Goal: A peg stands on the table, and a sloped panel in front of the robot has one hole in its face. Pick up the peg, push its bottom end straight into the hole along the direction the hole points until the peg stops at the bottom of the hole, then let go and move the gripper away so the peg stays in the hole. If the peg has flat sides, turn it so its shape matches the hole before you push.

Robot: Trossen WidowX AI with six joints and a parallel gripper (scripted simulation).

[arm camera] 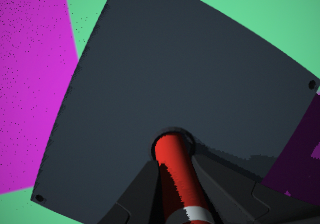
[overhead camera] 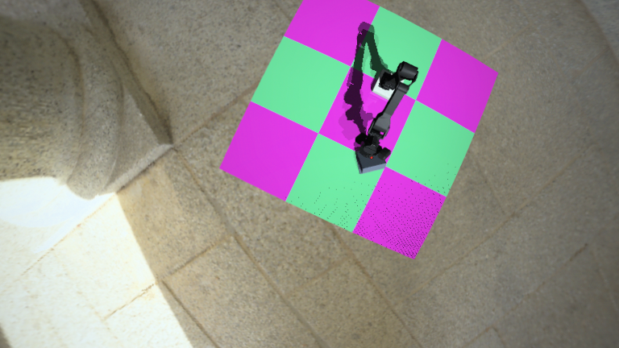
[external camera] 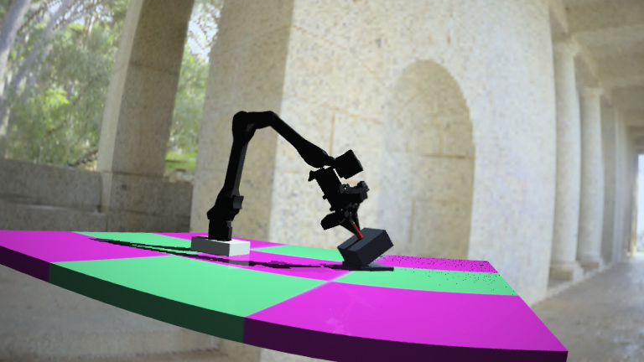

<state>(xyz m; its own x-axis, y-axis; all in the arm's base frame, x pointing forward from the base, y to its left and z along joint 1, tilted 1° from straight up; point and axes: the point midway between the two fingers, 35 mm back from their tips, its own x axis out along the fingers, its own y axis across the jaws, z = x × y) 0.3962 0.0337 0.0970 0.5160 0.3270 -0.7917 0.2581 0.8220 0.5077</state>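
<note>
Right now my gripper tip is 20 mm short of the dark sloped panel, 20 mm to the right of it and 40 mm above it. Also, from my gripper tip: thin foot plate (40 mm ahead, 30 mm to the left, 100 mm below); then red peg (10 mm behind, 10 mm above).
</note>
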